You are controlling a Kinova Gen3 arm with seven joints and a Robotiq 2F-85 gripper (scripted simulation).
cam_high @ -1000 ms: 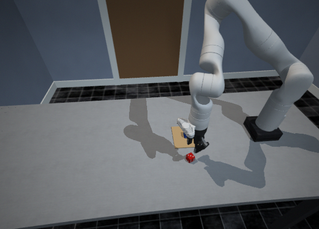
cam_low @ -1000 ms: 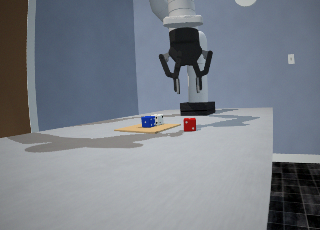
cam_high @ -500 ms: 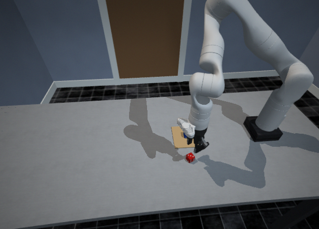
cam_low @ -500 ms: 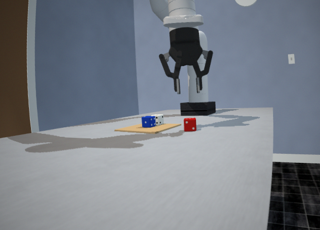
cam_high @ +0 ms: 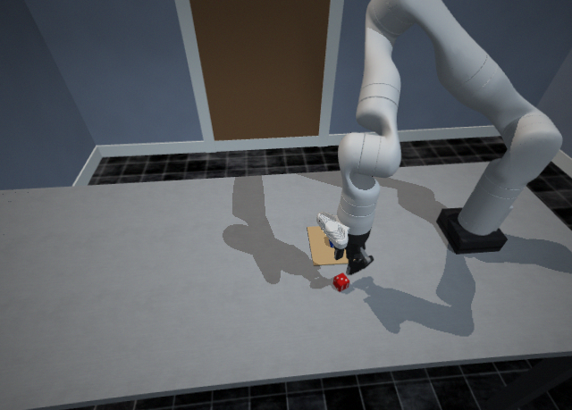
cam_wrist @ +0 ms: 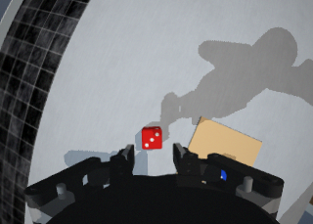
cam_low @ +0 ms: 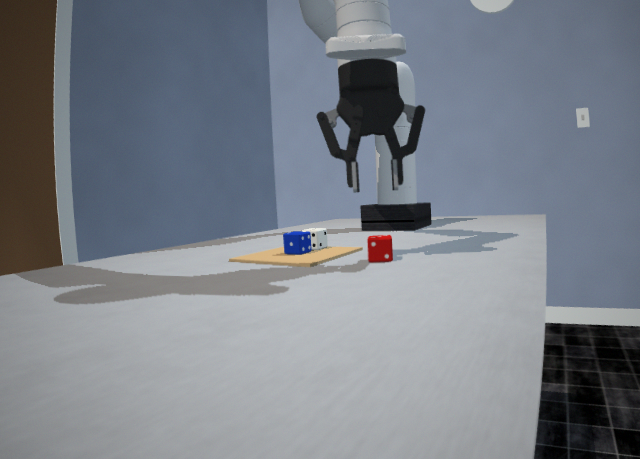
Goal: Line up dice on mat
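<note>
The red die is 9 cm below my hand. Also, from my hand: white die: 14 cm to the right, 8 cm below, 5 cm behind; then tan mat: 13 cm to the right, 10 cm below; then blue die: 13 cm to the right, 8 cm below.
</note>
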